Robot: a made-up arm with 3 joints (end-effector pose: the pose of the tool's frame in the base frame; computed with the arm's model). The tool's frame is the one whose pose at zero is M. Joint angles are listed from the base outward.
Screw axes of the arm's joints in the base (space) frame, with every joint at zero. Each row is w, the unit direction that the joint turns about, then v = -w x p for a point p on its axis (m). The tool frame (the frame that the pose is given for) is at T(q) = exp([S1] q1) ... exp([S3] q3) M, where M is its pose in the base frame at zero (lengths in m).
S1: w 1 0 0 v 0.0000 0.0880 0.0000
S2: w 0 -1 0 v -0.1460 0.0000 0.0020
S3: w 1 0 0 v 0.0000 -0.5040 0.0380
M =
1 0 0 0.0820
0 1 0 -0.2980
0 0 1 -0.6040
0 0 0 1
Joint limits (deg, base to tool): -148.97..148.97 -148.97..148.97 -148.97..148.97
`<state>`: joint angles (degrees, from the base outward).
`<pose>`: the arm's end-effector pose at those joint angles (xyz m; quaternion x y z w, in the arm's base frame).
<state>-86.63 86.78 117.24</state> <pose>0.5453 -0.1704 -0.0922 0.1918 0.1421 0.6721 0.7009</pose>
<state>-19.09 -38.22 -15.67</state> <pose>-0.1736 -0.4902 -0.3642 -0.2822 0.3272 -0.0098 0.9018</pose>
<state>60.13 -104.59 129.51</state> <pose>-0.5022 0.2672 0.1705 -0.6094 -0.6505 0.4503 0.0514</pose>
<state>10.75 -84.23 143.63</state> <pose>-0.4230 0.2939 -0.2236 0.7233 0.2681 -0.6147 0.1645</pose>
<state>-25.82 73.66 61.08</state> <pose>0.6300 -0.2131 -0.1774 0.2424 -0.4352 0.4122 0.7628</pose>
